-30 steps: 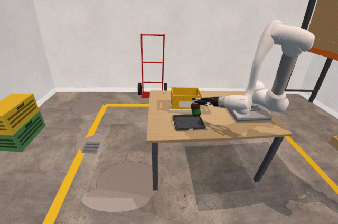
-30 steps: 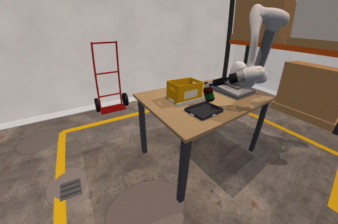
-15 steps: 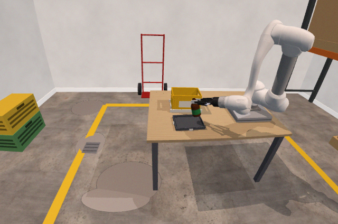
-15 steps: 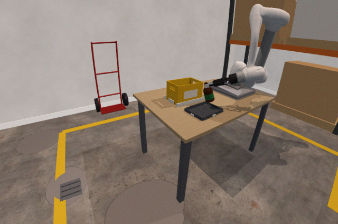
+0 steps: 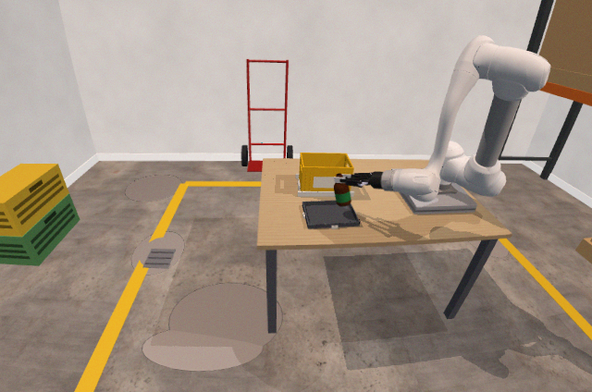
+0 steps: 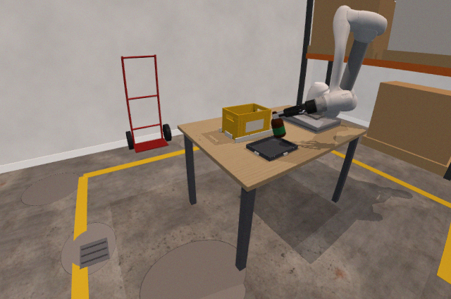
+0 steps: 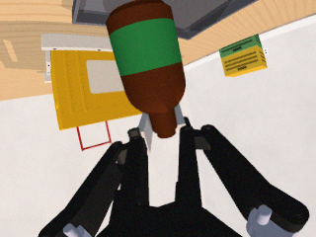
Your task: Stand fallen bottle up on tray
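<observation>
My hand is 6 cm above the bottle. The rest, counted from my hand: dark tray: 18 cm below, 5 cm ahead, 2 cm to the left; then yellow crate: 25 cm to the right, 11 cm below, 2 cm ahead.
</observation>
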